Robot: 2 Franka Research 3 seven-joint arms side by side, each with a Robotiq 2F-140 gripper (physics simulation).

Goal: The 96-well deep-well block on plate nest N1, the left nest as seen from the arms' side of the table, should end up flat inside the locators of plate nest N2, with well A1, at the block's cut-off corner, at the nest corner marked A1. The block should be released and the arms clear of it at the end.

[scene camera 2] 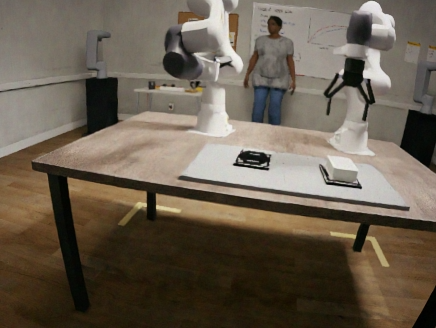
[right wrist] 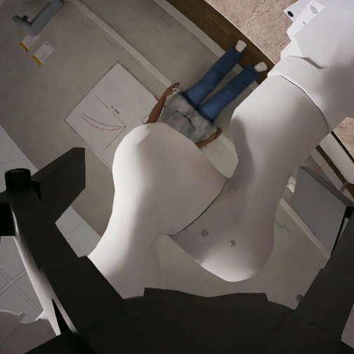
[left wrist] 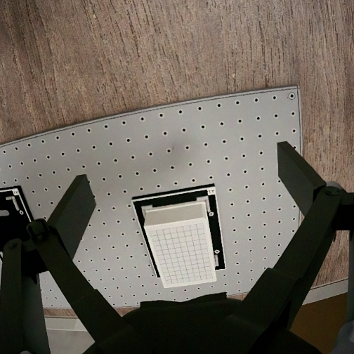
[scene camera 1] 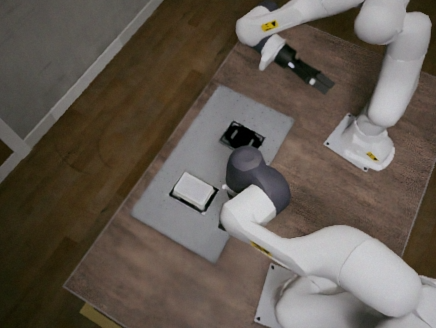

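Observation:
The white deep-well block [scene camera 1: 194, 190] [scene camera 2: 342, 168] [left wrist: 182, 250] sits on the black plate nest N1 [scene camera 1: 188, 203] [scene camera 2: 345, 184] [left wrist: 214, 231]. Its gridded top shows in the left wrist view; its cut-off corner cannot be made out. The black plate nest N2 [scene camera 1: 243, 137] [scene camera 2: 253, 159] [left wrist: 12, 225] is empty; part of it shows at the left edge of the left wrist view. My left gripper [scene camera 2: 348, 111] [left wrist: 182, 174] is open above the table, with its fingers wide apart; in scene camera 1 its arm mostly hides it. My right gripper [scene camera 1: 324, 84] [right wrist: 191, 176] is open and empty, away from both nests.
Both nests stand on a grey perforated plate [scene camera 1: 172, 227] [scene camera 2: 295, 172] [left wrist: 165, 172] on the wooden table [scene camera 1: 150, 280] [scene camera 2: 100, 155] [left wrist: 165, 50]. The left forearm reaches over the table beside N1 in scene camera 1. A person [scene camera 2: 273, 65] [right wrist: 190, 115] stands behind the table.

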